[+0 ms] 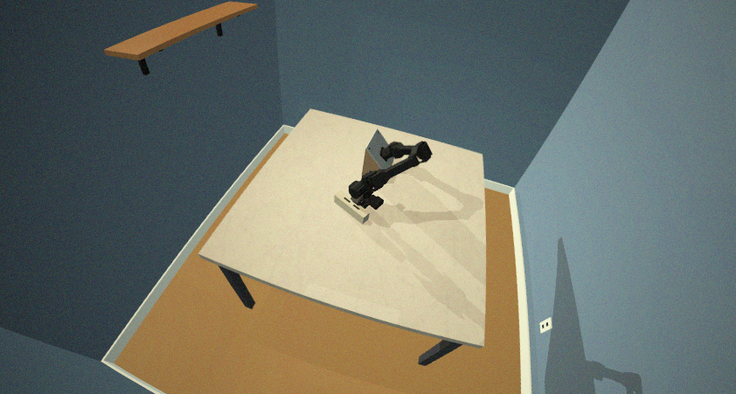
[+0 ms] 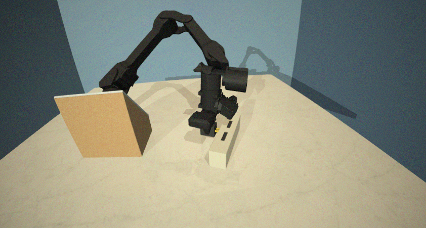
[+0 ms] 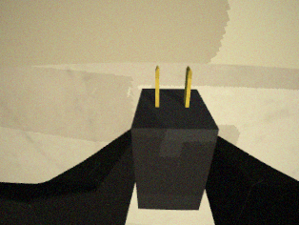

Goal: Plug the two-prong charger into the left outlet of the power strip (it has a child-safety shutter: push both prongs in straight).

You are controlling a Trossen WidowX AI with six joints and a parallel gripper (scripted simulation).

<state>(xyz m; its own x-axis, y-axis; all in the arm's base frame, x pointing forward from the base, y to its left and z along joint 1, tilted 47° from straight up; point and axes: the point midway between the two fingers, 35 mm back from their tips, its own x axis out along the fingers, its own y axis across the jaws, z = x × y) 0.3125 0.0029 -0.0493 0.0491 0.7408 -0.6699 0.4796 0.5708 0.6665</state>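
The black charger lies 10 mm to the right of my gripper tip, 10 mm ahead of it and 10 mm above it.
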